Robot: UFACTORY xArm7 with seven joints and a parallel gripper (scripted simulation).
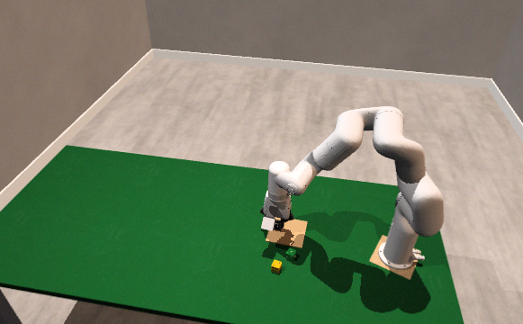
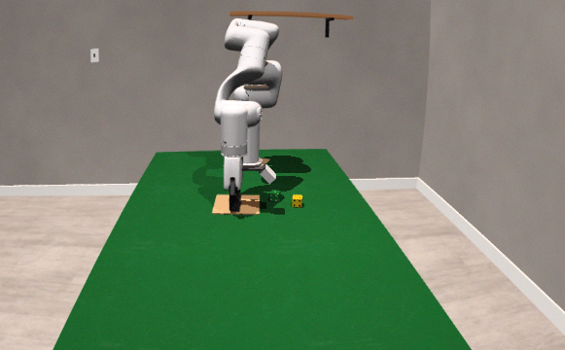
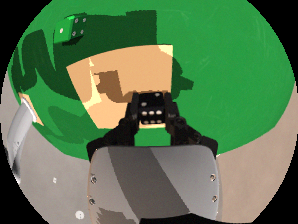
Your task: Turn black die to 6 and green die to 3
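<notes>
The black die lies 1 cm below my hand. From my hand the other things lie so: green die (12 cm to the left, 8 cm behind, 1 cm below); tan mat (4 cm behind, 3 cm below); yellow die (19 cm to the left, 4 cm behind, 1 cm below).
</notes>
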